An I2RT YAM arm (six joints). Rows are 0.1 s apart.
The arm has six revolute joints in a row. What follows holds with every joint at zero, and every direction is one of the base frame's. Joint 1 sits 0.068 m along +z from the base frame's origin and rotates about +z. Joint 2 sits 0.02 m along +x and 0.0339 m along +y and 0.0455 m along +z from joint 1 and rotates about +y. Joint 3 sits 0.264 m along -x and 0.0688 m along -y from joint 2 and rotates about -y. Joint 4 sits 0.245 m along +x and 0.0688 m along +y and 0.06 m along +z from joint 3 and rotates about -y. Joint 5 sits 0.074 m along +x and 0.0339 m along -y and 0.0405 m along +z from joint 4 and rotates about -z. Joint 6 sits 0.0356 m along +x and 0.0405 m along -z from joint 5 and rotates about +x. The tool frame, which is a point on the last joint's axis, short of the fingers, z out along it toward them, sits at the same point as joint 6; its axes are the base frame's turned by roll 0, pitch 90 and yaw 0 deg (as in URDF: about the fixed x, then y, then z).
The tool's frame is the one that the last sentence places.
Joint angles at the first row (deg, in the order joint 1, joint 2, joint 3, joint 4, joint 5, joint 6):
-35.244 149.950 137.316 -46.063 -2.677 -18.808
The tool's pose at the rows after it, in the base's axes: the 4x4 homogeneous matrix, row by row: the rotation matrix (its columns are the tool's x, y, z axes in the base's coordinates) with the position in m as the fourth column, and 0 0 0 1 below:
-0.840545 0.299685 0.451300 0.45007; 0.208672 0.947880 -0.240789 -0.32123; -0.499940 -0.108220 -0.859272 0.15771; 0 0 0 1
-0.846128 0.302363 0.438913 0.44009; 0.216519 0.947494 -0.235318 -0.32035; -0.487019 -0.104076 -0.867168 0.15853; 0 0 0 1
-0.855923 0.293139 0.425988 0.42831; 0.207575 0.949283 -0.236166 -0.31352; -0.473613 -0.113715 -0.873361 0.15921; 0 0 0 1
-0.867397 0.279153 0.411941 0.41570; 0.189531 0.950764 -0.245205 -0.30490; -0.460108 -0.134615 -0.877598 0.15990; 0 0 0 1
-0.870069 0.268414 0.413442 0.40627; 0.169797 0.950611 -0.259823 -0.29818; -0.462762 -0.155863 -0.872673 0.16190; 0 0 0 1
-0.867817 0.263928 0.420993 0.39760; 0.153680 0.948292 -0.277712 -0.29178; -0.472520 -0.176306 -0.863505 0.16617; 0 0 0 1
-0.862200 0.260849 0.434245 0.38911; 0.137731 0.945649 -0.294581 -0.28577; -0.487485 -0.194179 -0.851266 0.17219; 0 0 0 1
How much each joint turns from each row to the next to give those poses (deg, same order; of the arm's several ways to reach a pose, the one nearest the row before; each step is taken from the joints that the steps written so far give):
-0.525 -1.467 -2.473 0.242 -1.246 -0.022
-0.546 -2.776 -4.830 1.136 -0.110 -0.284
-0.131 -4.217 -7.474 2.579 0.416 -0.896
0.000 -4.305 -7.496 2.775 0.896 -1.290
0.022 -3.409 -5.659 2.884 0.634 -1.048
0.043 -3.279 -4.876 2.690 0.590 -0.679
0.001 -3.235 -4.325 2.468 0.328 -0.589

